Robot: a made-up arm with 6 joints.
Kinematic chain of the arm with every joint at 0, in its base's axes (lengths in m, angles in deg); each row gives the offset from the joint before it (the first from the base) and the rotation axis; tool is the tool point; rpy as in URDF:
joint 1: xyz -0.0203 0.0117 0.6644 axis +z
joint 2: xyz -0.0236 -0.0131 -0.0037 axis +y
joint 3: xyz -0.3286 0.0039 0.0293 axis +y
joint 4: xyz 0.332 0.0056 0.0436 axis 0.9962 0 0.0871
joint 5: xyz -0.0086 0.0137 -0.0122 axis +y
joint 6: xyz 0.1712 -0.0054 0.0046 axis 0.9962 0 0.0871
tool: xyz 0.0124 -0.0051 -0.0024 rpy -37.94 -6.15 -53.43
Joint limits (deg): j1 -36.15..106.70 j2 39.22..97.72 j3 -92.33..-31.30 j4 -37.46..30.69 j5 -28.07..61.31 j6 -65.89..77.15
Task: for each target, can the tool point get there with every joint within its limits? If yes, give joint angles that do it. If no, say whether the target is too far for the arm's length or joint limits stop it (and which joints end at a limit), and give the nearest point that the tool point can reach.
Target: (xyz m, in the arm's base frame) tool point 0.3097 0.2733 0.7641
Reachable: yes | joints 34.40 90.67 -72.69 12.18 42.98 -16.40
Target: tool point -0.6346 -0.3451 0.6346
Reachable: no: joint limits stop it (at a limit: joint 1, joint 2, joint 3, joint 4, joint 5, joint 6) | nearest point -0.1485 0.1007 0.5678 | short by 0.663 m
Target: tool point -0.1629 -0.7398 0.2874
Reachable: no: joint limits stop it (at a limit: joint 1, joint 2, joint 4) | nearest point 0.0942 -0.1963 0.5694 | short by 0.664 m
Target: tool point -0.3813 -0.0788 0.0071
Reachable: no: joint limits stop it (at a limit: joint 1, joint 2, joint 3, joint 4, joint 6) | nearest point -0.1471 0.1445 0.5404 | short by 0.624 m
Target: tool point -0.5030 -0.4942 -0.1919
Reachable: no: too far | nearest point 0.0412 -0.1586 0.5516 | short by 0.981 m
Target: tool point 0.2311 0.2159 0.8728
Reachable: yes | joints 40.37 67.12 -67.39 -3.64 47.41 36.83
